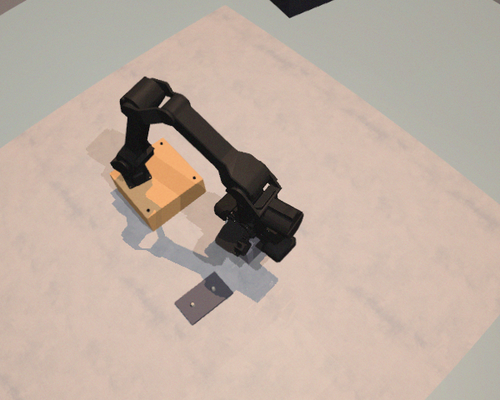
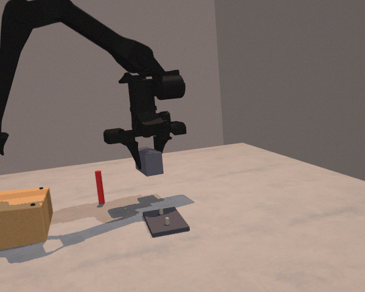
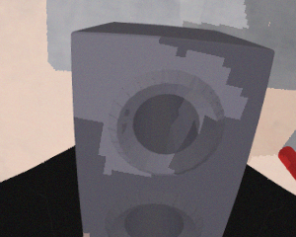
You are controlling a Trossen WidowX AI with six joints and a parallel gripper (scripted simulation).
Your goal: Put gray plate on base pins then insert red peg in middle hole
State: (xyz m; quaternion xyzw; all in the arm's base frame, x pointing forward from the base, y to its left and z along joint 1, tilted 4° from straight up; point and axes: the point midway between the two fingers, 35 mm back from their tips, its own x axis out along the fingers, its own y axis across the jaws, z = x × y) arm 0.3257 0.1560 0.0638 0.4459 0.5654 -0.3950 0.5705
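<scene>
My gripper tip is 16 cm to the left of the dark base, 7 cm above it and 2 cm short of it. The rest, counted from my gripper tip: red peg 12 cm behind, 4 cm below, 1 cm to the left; gray plate 3 cm above.
</scene>
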